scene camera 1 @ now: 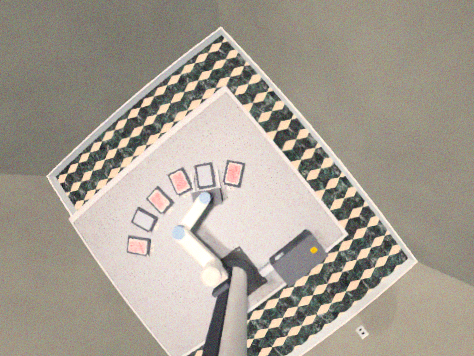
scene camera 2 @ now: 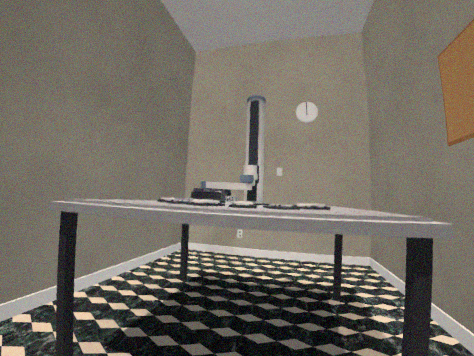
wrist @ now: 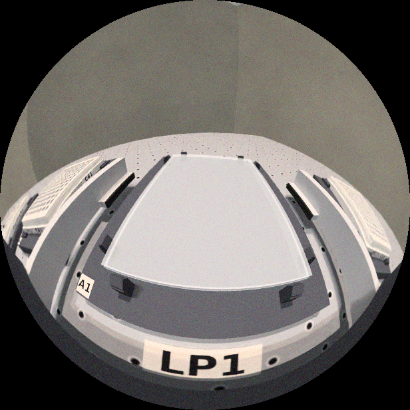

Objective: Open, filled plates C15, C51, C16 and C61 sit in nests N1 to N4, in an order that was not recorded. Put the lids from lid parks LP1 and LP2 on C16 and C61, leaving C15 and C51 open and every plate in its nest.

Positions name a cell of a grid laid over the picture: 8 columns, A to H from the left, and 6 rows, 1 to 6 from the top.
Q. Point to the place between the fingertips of my gripper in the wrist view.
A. At E3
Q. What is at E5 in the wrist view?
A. A lid park LP1.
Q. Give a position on a pale lid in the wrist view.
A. E4
